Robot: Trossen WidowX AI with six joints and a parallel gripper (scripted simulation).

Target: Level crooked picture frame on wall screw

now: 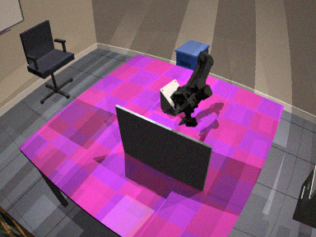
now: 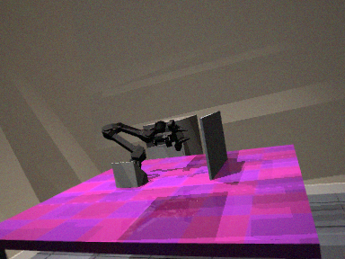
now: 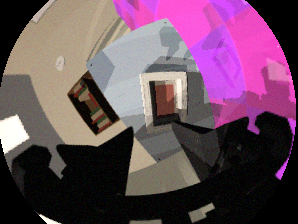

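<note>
My gripper tip is 130 mm short of the picture frame, 10 mm to the right of it and 50 mm above it. Also, from my gripper tip: grey wall panel: 140 mm ahead, 10 mm to the left, 60 mm below.
</note>
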